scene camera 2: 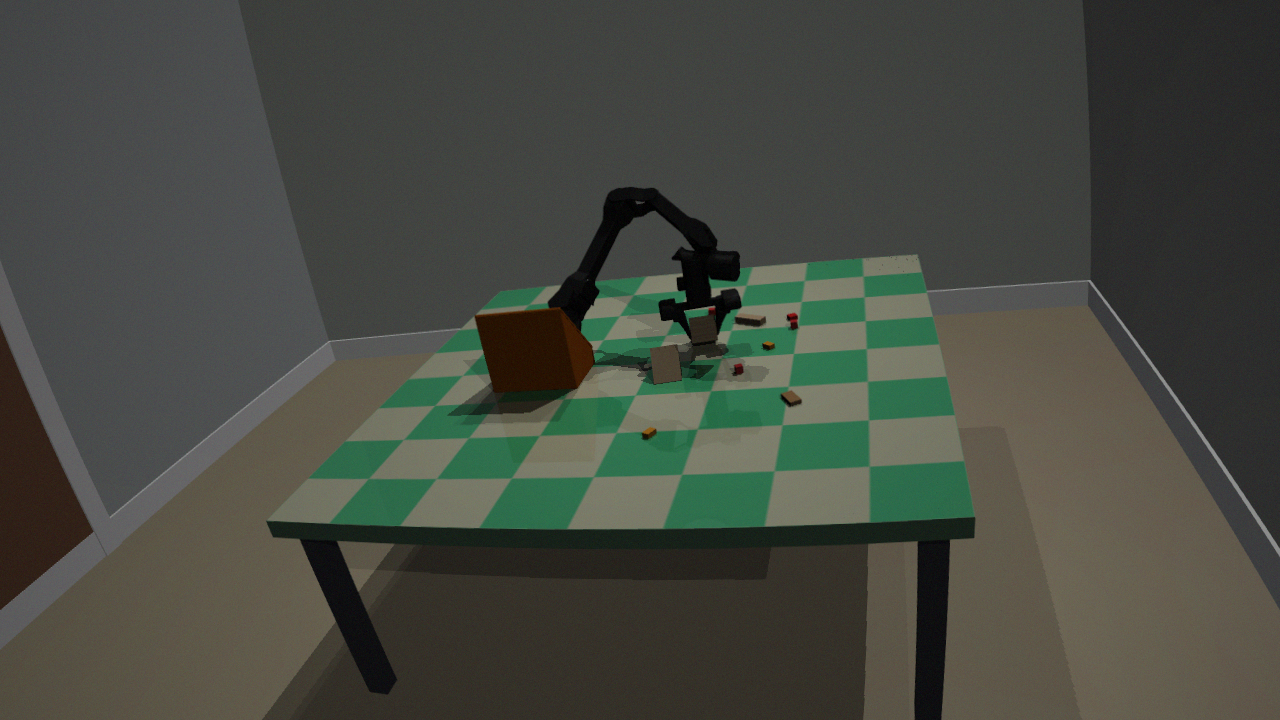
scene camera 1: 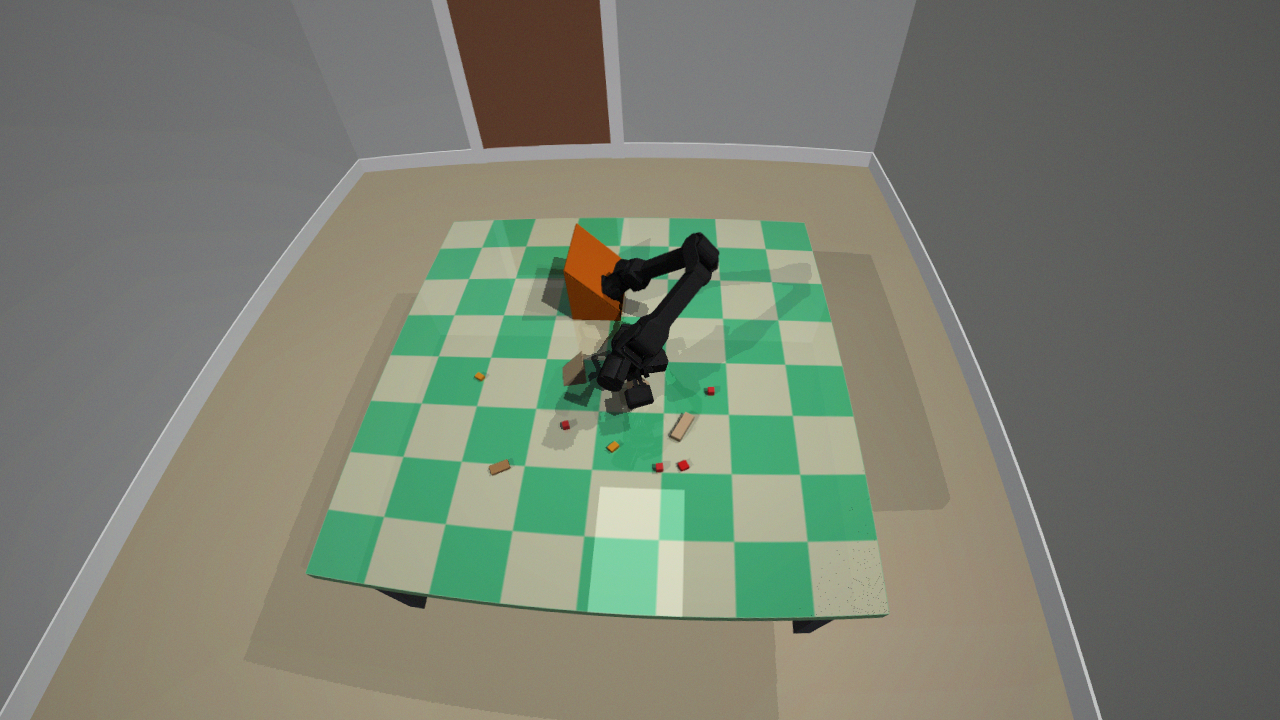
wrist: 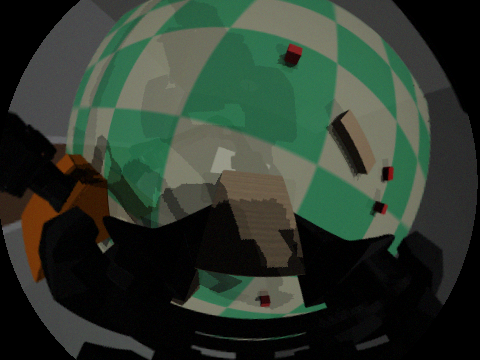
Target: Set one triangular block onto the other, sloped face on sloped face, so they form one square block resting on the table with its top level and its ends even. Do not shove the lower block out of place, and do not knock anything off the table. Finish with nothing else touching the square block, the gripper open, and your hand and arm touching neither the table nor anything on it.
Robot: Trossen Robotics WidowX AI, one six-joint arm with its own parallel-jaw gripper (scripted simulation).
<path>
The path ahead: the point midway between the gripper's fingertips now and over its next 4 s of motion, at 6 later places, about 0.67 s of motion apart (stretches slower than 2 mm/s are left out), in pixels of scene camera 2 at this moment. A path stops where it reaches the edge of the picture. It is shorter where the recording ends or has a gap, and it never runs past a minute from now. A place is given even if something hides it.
The gripper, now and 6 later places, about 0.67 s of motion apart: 704, 336; 702, 329; 700, 323; 695, 286; 698, 306; 700, 325; 695, 296
</path>
